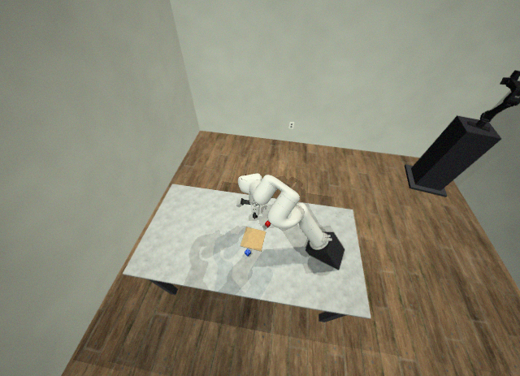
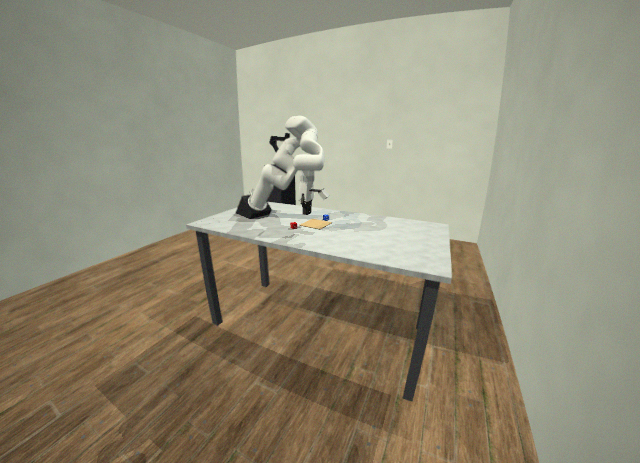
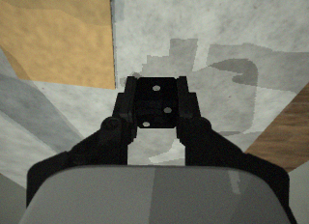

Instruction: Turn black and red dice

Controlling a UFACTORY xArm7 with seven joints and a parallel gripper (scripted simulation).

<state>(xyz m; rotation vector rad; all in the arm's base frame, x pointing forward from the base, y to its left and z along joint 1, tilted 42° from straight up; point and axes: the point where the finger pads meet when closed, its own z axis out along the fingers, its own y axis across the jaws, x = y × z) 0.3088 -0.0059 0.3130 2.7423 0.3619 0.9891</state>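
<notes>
Right now my hand is 10 cm above the red die and 9 cm past it. Also, from my hand: black die 1 cm below; then blue die 23 cm to the left, 10 cm below, 3 cm behind; then tan mat 12 cm to the left, 12 cm below, 3 cm behind.
</notes>
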